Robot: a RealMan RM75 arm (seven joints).
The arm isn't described. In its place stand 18 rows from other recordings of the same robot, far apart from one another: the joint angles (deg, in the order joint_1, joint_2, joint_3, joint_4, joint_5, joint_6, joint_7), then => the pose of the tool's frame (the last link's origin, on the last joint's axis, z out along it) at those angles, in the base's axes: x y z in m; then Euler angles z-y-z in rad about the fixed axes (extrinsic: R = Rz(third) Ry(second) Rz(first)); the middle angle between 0 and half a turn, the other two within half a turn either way.
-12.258 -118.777 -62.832 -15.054 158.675 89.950 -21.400 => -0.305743, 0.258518, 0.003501, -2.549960, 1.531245, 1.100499
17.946 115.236 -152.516 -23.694 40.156 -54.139 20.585 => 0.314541, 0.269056, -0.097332, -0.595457, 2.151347, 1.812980
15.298 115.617 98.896 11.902 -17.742 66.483 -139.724 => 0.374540, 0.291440, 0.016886, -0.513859, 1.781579, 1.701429
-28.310 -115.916 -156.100 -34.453 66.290 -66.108 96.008 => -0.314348, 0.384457, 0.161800, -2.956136, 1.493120, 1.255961
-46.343 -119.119 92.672 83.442 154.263 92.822 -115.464 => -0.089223, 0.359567, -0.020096, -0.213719, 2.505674, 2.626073
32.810 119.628 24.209 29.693 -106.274 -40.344 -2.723 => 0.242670, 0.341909, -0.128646, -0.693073, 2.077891, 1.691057
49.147 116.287 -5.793 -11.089 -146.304 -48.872 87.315 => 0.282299, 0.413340, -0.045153, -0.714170, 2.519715, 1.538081
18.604 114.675 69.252 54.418 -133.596 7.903 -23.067 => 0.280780, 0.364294, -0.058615, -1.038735, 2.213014, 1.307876
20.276 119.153 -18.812 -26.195 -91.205 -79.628 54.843 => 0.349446, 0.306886, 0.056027, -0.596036, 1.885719, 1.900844
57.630 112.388 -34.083 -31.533 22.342 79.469 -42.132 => 0.212896, 0.431654, 0.021484, -1.283385, 2.838691, 0.764648
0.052 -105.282 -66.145 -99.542 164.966 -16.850 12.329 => -0.190079, 0.315264, 0.031771, -1.856335, 2.075553, 1.559810
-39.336 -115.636 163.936 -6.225 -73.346 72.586 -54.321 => -0.283123, 0.399768, 0.041739, -2.841137, 1.691987, 1.196418
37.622 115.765 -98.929 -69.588 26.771 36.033 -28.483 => 0.121482, 0.434848, -0.024103, -1.485510, 2.281837, 1.425136
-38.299 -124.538 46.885 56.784 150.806 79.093 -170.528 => -0.245248, 0.375469, -0.004667, -2.580216, 2.761446, 2.199923
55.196 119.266 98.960 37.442 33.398 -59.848 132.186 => 0.174490, 0.423938, -0.072086, -2.123130, 2.598390, 0.586107
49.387 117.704 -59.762 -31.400 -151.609 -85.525 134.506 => 0.246589, 0.350288, -0.045780, -2.606547, 2.743070, -0.428452
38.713 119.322 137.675 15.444 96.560 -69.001 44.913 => 0.235099, 0.387875, -0.030308, -0.661997, 2.179680, 2.194827
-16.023 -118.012 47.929 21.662 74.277 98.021 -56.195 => -0.293857, 0.261950, 0.016835, -2.858270, 1.982508, 0.750128
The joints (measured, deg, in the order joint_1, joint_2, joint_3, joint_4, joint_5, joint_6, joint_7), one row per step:
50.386, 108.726, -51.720, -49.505, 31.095, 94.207, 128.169
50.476, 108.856, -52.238, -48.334, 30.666, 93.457, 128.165
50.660, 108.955, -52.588, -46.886, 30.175, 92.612, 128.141
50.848, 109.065, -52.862, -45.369, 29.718, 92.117, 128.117
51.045, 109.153, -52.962, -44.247, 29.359, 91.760, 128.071
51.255, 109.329, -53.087, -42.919, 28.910, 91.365, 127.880
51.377, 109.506, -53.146, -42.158, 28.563, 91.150, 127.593
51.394, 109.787, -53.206, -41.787, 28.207, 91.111, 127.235
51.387, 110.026, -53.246, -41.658, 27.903, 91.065, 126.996
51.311, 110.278, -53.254, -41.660, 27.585, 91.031, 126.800
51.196, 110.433, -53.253, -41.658, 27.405, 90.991, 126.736
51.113, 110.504, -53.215, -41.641, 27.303, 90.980, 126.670
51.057, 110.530, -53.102, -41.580, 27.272, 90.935, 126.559
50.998, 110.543, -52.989, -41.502, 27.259, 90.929, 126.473
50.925, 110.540, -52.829, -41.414, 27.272, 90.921, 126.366
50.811, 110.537, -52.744, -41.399, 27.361, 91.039, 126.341
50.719, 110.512, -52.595, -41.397, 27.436, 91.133, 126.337
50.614, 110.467, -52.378, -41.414, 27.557, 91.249, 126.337
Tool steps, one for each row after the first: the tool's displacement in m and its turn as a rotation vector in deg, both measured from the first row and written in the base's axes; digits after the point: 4 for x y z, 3 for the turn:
0.0032, -0.0005, -0.0044, -0.467, -0.563, -0.471
0.0068, -0.0009, -0.0088, -0.912, -1.061, -1.062
0.0103, -0.0024, -0.0136, -1.698, -1.427, -1.818
0.0126, -0.0033, -0.0169, -2.250, -1.651, -2.326
0.0153, -0.0049, -0.0215, -3.045, -1.921, -2.824
0.0169, -0.0061, -0.0246, -3.637, -2.130, -2.957
0.0179, -0.0077, -0.0276, -4.255, -2.335, -2.894
0.0185, -0.0087, -0.0296, -4.619, -2.528, -2.782
0.0193, -0.0097, -0.0313, -4.889, -2.715, -2.698
0.0202, -0.0105, -0.0323, -5.017, -2.804, -2.762
0.0209, -0.0111, -0.0328, -5.088, -2.833, -2.817
0.0214, -0.0113, -0.0330, -5.087, -2.766, -2.840
0.0220, -0.0117, -0.0331, -5.113, -2.678, -2.912
0.0227, -0.0120, -0.0332, -5.109, -2.538, -2.997
0.0233, -0.0127, -0.0332, -5.181, -2.365, -3.153
0.0238, -0.0131, -0.0329, -5.162, -2.175, -3.312
0.0242, -0.0135, -0.0324, -5.090, -1.901, -3.497

